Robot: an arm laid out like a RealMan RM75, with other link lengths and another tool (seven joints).
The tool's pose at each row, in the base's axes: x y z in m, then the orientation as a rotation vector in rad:
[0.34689, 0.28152, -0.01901, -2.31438, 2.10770, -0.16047]
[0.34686, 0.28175, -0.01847, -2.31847, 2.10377, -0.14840]
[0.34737, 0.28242, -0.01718, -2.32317, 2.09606, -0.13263]
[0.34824, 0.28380, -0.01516, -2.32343, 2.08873, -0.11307]
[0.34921, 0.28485, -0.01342, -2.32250, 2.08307, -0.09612]
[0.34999, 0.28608, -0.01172, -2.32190, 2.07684, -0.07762]
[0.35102, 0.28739, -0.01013, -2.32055, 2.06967, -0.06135]
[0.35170, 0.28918, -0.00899, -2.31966, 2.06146, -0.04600]
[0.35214, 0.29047, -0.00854, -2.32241, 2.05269, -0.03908]
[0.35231, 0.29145, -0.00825, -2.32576, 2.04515, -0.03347]
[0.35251, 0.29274, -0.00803, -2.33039, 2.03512, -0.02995]
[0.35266, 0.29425, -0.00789, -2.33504, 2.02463, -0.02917]
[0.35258, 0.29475, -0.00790, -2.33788, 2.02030, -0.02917]
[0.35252, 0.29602, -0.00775, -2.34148, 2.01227, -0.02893]
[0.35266, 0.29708, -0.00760, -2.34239, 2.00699, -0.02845]
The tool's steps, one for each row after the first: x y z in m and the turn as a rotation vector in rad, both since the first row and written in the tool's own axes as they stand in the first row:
[-0.00019, -0.00003, -0.00055, -0.00490, -0.00597, -0.00357]
[-0.00072, -0.00070, -0.00184, -0.00968, -0.01519, -0.00907]
[-0.00187, -0.00184, -0.00387, -0.01384, -0.02815, -0.01233]
[-0.00270, -0.00304, -0.00559, -0.01727, -0.03957, -0.01433]
[-0.00373, -0.00405, -0.00729, -0.02132, -0.05182, -0.01675]
[-0.00483, -0.00532, -0.00887, -0.02366, -0.06372, -0.01925]
[-0.00647, -0.00625, -0.01007, -0.02542, -0.07540, -0.02245]
[-0.00768, -0.00684, -0.01056, -0.02536, -0.08147, -0.02764]
[-0.00861, -0.00713, -0.01090, -0.02573, -0.08602, -0.03258]
[-0.00986, -0.00747, -0.01118, -0.02466, -0.09007, -0.03924]
[-0.01134, -0.00777, -0.01141, -0.02222, -0.09296, -0.04615]
[-0.01184, -0.00774, -0.01143, -0.02159, -0.09354, -0.04943]
[-0.01310, -0.00781, -0.01167, -0.01963, -0.09553, -0.05475]
[-0.01413, -0.00806, -0.01187, -0.01768, -0.09771, -0.05759]

